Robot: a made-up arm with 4 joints. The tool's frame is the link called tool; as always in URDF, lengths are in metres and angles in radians. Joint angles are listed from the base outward. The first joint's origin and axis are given. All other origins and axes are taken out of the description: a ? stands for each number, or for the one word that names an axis. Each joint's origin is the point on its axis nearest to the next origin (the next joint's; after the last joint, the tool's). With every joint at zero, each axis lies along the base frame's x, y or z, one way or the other. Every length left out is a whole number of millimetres.
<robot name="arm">
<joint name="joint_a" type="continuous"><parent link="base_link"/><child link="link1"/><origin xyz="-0.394 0.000 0.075" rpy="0.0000 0.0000 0.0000"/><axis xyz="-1 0 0"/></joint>
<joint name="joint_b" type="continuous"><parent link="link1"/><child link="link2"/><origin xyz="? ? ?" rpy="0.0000 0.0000 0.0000"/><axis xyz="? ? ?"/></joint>
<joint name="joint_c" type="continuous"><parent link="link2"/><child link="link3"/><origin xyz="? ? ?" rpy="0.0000 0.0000 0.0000"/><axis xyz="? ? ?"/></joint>
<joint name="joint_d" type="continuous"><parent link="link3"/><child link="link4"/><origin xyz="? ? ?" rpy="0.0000 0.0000 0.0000"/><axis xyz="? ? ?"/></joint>
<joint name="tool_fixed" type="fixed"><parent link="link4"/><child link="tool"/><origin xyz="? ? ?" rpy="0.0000 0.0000 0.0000"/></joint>
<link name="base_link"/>
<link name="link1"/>
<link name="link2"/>
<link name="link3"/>
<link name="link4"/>
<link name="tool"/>
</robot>
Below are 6 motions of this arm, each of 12 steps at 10 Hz.
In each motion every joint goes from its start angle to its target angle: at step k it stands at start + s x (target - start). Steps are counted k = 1, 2, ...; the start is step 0. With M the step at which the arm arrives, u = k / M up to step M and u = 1 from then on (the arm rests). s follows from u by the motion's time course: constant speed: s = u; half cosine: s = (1 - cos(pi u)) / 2; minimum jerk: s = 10 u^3 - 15 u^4 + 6 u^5.
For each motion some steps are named. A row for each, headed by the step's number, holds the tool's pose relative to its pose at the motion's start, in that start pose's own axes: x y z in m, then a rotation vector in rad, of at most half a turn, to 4 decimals.
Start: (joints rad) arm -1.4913 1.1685 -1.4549 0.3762
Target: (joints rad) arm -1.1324 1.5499 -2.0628 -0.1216
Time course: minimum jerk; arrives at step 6
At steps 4, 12:
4: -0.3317 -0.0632 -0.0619 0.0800 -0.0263 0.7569
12: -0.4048 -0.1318 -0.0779 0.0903 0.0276 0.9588

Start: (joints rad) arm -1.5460 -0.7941 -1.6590 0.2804
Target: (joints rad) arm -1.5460 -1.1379 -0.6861 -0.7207
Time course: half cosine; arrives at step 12
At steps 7, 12:
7: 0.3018 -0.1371 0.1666 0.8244 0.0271 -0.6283
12: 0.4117 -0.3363 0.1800 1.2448 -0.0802 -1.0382

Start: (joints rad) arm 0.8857 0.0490 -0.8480 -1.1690
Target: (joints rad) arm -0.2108 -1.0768 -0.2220 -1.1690
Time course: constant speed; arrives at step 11
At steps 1, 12:
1: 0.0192 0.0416 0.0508 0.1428 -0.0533 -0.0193
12: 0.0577 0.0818 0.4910 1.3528 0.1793 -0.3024

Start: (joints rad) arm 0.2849 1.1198 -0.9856 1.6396
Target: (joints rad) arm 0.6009 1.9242 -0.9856 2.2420
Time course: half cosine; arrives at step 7
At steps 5, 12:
5: 0.0651 -0.1049 -0.1085 -1.0406 -0.1491 -0.4086
12: 0.0711 -0.1435 -0.1037 -1.2605 -0.1553 -0.5419

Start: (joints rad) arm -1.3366 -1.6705 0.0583 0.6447
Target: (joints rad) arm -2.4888 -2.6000 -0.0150 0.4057
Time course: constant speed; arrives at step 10
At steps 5, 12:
5: -0.3582 -0.0362 -0.1196 -0.0937 0.0474 0.7324
12: -0.5476 -0.3160 -0.3102 -0.4568 0.1637 1.3201

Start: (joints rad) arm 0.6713 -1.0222 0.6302 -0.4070
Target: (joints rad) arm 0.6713 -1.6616 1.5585 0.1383
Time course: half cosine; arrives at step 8
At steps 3, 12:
3: 0.1255 -0.1272 -0.1090 -0.3052 0.0439 -0.3168
12: 0.1892 -0.5944 -0.2253 -1.0905 0.1883 -0.9653

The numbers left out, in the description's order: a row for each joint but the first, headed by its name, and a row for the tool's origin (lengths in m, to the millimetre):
joint_b: xyz 0.000 -0.023 0.112, axis 0 -1 0
joint_c: xyz 0.097 0.000 -0.051, axis 0 0 -1
joint_d: xyz 0.094 0.333 0.000, axis -1 0 0
tool: xyz 0.000 0.197 -0.103

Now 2 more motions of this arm.
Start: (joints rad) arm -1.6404 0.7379 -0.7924 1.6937
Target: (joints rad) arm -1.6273 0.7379 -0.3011 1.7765
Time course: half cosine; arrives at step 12
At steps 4, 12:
4: 0.0238 -0.0001 -0.0167 -0.0225 0.1193 0.0176
12: 0.0786 0.0007 -0.0808 -0.0895 0.4753 0.0840

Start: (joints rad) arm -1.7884 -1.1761 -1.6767 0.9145
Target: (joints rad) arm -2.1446 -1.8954 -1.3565 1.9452
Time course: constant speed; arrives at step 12
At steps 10, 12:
10: -0.0112 -0.1535 0.0252 -0.2655 -0.0422 -0.0026
12: -0.0197 -0.1859 0.0206 -0.3232 -0.0520 0.0329

